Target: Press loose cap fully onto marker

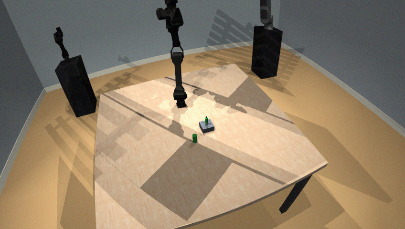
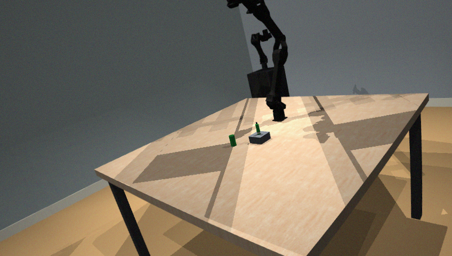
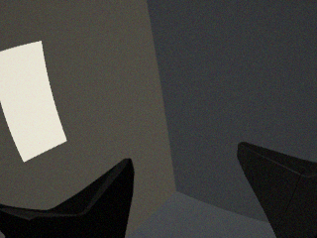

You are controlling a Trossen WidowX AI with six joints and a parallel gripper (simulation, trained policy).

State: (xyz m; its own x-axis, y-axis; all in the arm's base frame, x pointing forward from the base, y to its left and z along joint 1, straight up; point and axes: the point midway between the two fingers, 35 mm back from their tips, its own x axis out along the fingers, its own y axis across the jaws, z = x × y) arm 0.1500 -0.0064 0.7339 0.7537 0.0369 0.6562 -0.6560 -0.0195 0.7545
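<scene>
My gripper tip is now 73 cm above the green cap, 19 cm short of it and 1 cm to the left of it. Round my gripper tip: holder block: 74 cm below, 11 cm ahead, 9 cm to the left.
</scene>
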